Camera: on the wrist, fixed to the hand. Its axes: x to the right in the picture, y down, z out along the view.
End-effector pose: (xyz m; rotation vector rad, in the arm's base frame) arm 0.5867 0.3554 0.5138 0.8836 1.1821 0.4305
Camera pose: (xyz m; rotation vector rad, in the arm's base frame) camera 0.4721 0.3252 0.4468 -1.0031 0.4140 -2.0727
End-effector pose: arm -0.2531 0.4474 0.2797 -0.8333 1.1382 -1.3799
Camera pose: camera -0.3730 0.4792 0.3359 1.6946 1.3242 1.1445
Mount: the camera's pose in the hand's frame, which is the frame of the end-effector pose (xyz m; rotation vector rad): -0.0207 -0.0876 -0.1022 0.0852 -1.0365 -2.8557
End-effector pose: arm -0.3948 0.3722 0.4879 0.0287 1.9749 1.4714
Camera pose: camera -0.4000 0.2458 0.4375 -1.0880 -0.1041 -0.6609
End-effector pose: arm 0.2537 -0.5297 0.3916 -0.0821 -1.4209 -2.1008
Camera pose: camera 0.2541 -0.5869 0.2680 -0.4937 0.3711 0.6070
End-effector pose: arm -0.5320 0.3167 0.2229 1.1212 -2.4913 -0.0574
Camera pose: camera -0.4188 0.2854 0.2919 -2.2477 -0.6861 0.7960
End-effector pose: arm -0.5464 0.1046 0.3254 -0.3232 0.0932 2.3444
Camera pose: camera -0.4500 0.1364 0.2346 0.5848 -0.4549 -0.5489
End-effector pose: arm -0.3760 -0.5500 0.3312 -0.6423 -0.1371 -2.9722
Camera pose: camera -0.4088 -0.4727 0.2240 0.6148 0.5011 0.0466
